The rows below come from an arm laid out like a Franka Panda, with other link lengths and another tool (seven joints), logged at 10 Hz.
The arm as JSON. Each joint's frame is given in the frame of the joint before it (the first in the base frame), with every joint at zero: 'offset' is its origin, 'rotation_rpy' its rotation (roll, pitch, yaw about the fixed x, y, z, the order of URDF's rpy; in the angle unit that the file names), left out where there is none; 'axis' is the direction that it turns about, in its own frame. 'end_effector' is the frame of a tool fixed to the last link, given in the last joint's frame.
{
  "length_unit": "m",
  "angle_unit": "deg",
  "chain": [
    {
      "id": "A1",
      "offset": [
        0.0,
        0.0,
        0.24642
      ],
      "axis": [
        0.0,
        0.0,
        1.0
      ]
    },
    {
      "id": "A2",
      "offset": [
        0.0,
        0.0,
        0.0
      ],
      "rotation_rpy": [
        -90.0,
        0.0,
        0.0
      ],
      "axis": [
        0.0,
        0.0,
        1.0
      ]
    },
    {
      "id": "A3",
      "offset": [
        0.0,
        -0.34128,
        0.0
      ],
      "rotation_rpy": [
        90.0,
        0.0,
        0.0
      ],
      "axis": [
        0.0,
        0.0,
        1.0
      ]
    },
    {
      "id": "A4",
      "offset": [
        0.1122,
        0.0,
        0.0
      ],
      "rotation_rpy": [
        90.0,
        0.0,
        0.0
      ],
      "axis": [
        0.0,
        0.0,
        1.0
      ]
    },
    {
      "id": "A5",
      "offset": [
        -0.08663,
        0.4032,
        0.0
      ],
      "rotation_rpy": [
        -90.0,
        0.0,
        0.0
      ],
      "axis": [
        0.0,
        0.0,
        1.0
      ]
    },
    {
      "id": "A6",
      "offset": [
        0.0,
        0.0,
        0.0
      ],
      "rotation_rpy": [
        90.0,
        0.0,
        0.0
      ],
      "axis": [
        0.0,
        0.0,
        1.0
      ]
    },
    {
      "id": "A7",
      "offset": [
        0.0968,
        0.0,
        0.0
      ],
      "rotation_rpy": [
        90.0,
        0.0,
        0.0
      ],
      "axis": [
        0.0,
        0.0,
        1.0
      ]
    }
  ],
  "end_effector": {
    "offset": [
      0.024,
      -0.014,
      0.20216
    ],
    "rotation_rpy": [
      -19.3,
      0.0,
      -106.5
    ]
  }
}
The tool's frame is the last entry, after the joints.
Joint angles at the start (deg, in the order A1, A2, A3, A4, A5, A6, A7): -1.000 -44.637 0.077 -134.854 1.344 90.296 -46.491
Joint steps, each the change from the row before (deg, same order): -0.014 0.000 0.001 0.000 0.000 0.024 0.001; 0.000 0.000 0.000 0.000 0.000 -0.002 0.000; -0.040 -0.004 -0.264 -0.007 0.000 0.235 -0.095; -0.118 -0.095 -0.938 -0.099 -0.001 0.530 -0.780; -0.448 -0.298 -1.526 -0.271 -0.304 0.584 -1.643; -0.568 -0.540 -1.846 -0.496 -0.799 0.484 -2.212; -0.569 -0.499 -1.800 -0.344 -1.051 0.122 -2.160; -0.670 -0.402 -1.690 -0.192 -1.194 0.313 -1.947; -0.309 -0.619 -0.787 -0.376 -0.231 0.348 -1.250; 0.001 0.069 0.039 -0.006 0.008 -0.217 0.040; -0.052 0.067 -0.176 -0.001 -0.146 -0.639 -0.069
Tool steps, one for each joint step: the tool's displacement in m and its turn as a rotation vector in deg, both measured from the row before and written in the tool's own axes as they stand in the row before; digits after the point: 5 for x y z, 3 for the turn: -0.00012 -0.00001 -0.00005 -0.010 -0.025 0.006; 0.00001 0.00000 0.00000 0.001 0.002 0.001; -0.00171 -0.00116 -0.00097 -0.272 -0.165 0.084; -0.00440 -0.00500 -0.00298 -0.826 -0.190 -0.055; -0.00644 -0.01144 -0.00523 -0.956 -0.219 -0.191; -0.00612 -0.01650 -0.00612 -0.669 -0.197 -0.448; -0.00473 -0.01739 -0.00654 -0.303 -0.077 -0.412; -0.00531 -0.01720 -0.00727 -0.161 -0.437 -0.300; -0.00033 -0.00720 -0.00362 -0.523 -0.281 -0.563; 0.00061 -0.00016 0.00083 0.110 0.250 0.104; 0.00138 -0.00286 0.00064 0.237 0.595 0.322
